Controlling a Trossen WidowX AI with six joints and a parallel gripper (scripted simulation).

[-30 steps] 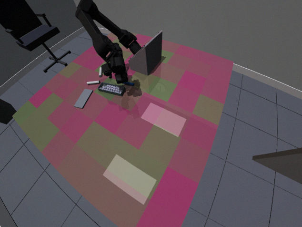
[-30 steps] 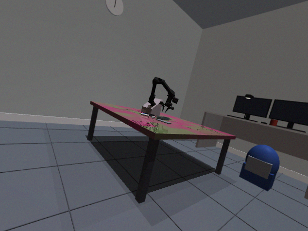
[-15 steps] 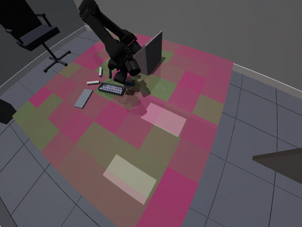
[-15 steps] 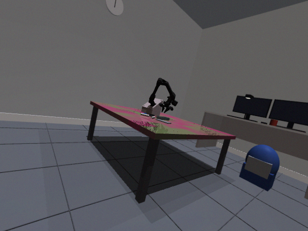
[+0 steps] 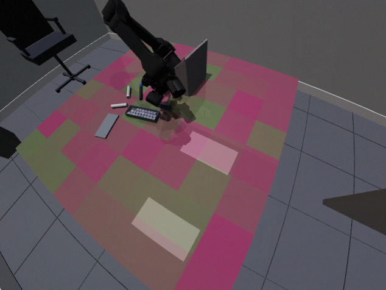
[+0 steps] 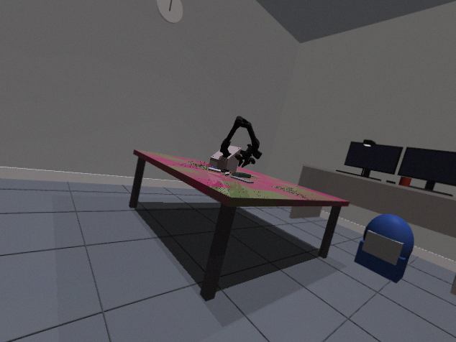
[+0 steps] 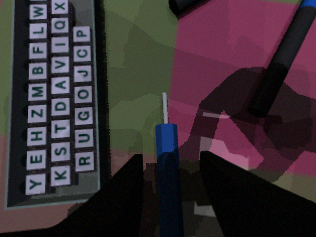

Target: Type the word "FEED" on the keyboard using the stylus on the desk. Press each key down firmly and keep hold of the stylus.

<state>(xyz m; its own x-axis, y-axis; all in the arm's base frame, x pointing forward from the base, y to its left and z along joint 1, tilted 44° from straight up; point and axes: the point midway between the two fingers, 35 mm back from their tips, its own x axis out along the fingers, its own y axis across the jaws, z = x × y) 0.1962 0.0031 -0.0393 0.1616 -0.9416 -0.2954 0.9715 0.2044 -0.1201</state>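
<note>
My gripper tip is now 10 mm to the left of the blue stylus and 60 mm above it. Also, from my gripper tip: grey slab: 250 mm ahead, 170 mm to the right, 60 mm below.
</note>
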